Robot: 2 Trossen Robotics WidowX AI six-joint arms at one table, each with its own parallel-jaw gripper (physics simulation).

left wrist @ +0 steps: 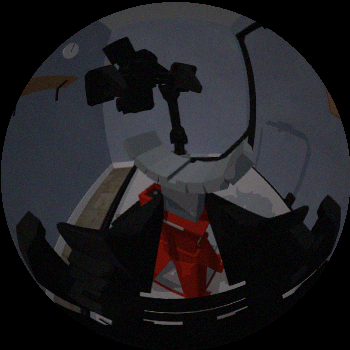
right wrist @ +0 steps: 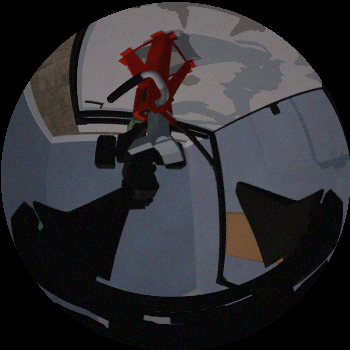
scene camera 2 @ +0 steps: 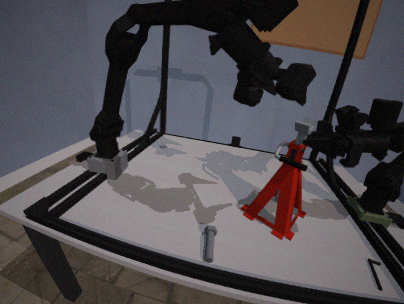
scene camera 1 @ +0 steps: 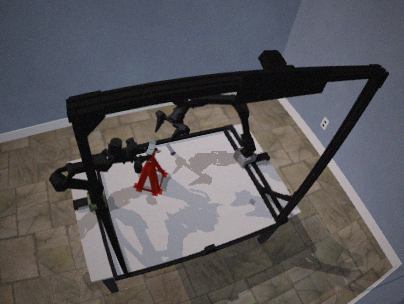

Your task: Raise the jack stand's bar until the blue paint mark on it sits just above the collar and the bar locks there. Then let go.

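Where they show: left gripper, between the fingertips: [left wrist: 183, 197] [right wrist: 158, 124] [scene camera 2: 300, 139]; right gripper, between the fingertips: [left wrist: 168, 87] [right wrist: 185, 189] [scene camera 2: 288, 98] [scene camera 1: 162, 136]; left arm's base, origin of its link: [scene camera 2: 369, 207]; right arm's base, origin of its link: [left wrist: 179, 152] [scene camera 2: 107, 154] [scene camera 1: 246, 152].
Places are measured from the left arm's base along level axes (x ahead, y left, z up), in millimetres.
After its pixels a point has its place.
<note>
A red jack stand [scene camera 1: 150, 176] @(x 312, y 29, z 60 mm) [scene camera 2: 284, 193] @(x 333, y 123, z 62 mm) [left wrist: 182, 248] @(x 307, y 74, z 137 mm) [right wrist: 156, 58] @(x 369, y 100, z 70 mm) stands on the white table [scene camera 1: 208, 228] @(x 533, y -294, z -43 mm) near the left arm's side. Its grey bar [scene camera 1: 151, 148] @(x 329, y 79, z 226 mm) [scene camera 2: 303, 129] @(x 337, y 107, z 232 mm) [left wrist: 182, 208] @(x 314, y 74, z 195 mm) [right wrist: 156, 127] @(x 337, y 82, z 212 mm), with a saddle head, sticks up out of the red collar [scene camera 2: 295, 147] @(x 343, y 110, z 186 mm). I see no blue mark in any view. My left gripper [scene camera 1: 145, 157] @(x 324, y 72, z 198 mm) [scene camera 2: 309, 142] @(x 324, y 72, z 198 mm) [left wrist: 183, 197] @(x 324, y 72, z 198 mm) is shut on the bar just under the saddle. My right gripper [scene camera 1: 167, 126] [scene camera 2: 271, 91] [right wrist: 185, 189] @(x 383, y 84, z 292 mm) is open and empty, high above the stand. The stand's lever handle [scene camera 2: 292, 161] @(x 348, y 137, z 161 mm) [right wrist: 130, 86] @(x 355, y 128, z 163 mm) juts out sideways.
A grey bolt [scene camera 1: 172, 149] @(x 502, y 241, z -21 mm) [scene camera 2: 208, 243] @(x 496, y 263, z -23 mm) lies on the table. A black hex key [scene camera 2: 374, 273] @(x 96, y 229, z -38 mm) [right wrist: 94, 103] @(x 95, y 222, z -38 mm) lies near a corner. A small grey block [scene camera 1: 252, 201] @(x 834, y -214, z -40 mm) [scene camera 2: 163, 146] @(x 833, y -215, z -40 mm) lies by the right arm's side. A black frame [scene camera 1: 326, 157] @(x 912, y -389, z 553 mm) surrounds the table.
</note>
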